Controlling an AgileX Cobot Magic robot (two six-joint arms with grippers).
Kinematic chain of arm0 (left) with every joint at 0, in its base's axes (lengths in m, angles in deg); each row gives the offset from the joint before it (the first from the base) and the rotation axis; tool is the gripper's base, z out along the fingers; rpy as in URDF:
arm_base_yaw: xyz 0 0 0.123 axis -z
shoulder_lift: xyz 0 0 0 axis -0.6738 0.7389 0
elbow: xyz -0.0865 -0.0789 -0.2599 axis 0.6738 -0.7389 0
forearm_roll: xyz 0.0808 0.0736 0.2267 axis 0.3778 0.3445 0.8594
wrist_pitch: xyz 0 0 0 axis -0.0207 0.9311 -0.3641
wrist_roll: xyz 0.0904 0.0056 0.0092 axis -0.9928 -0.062 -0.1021
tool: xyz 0 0 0 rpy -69.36 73.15 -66.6
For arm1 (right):
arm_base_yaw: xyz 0 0 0.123 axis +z
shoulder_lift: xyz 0 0 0 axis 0.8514 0.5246 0
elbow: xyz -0.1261 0.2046 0.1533 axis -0.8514 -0.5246 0
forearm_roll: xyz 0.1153 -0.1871 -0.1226 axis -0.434 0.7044 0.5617
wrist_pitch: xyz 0 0 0 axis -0.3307 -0.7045 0.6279
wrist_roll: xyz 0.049 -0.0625 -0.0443 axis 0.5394 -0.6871 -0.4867
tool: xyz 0 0 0 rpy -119.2 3.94 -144.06
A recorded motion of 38 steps. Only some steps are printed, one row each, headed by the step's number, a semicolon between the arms.
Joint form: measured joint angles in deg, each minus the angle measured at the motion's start. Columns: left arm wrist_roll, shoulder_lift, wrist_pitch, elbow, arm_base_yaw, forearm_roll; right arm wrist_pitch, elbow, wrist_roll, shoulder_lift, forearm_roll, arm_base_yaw.
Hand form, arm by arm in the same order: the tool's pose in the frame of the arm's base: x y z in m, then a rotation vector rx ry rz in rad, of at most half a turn. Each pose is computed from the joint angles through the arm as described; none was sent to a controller.
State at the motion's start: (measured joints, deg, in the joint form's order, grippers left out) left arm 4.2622 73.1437 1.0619 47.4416 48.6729 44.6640; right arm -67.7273 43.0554 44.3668 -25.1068 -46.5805 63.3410
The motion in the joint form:
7: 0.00 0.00 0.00 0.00 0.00 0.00; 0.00 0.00 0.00 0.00 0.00 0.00
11: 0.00 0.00 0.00 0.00 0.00 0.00; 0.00 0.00 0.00 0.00 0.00 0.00
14: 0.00 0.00 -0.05 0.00 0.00 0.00; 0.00 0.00 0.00 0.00 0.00 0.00
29: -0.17 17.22 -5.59 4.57 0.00 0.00; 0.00 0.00 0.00 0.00 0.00 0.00
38: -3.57 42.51 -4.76 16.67 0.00 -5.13; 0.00 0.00 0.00 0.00 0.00 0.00
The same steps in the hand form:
7: -0.0061 -0.0005 0.2730 0.1397 2.0650 -0.0686; -0.0053 -0.0043 0.2780 -0.0004 2.0283 0.0498
11: -0.0061 -0.0005 0.2730 0.1397 2.0650 -0.0686; -0.0053 -0.0043 0.2780 -0.0004 2.0283 0.0498
14: -0.0060 -0.0005 0.2730 0.1396 2.0641 -0.0686; -0.0053 -0.0043 0.2780 -0.0004 2.0283 0.0498
29: 0.0408 -0.0056 0.2986 0.1487 2.1879 -0.0628; -0.0053 -0.0043 0.2780 -0.0004 2.0283 0.0498
38: 0.1191 -0.0212 0.3274 0.2104 2.4261 -0.1407; -0.0053 -0.0043 0.2780 -0.0004 2.0283 0.0498

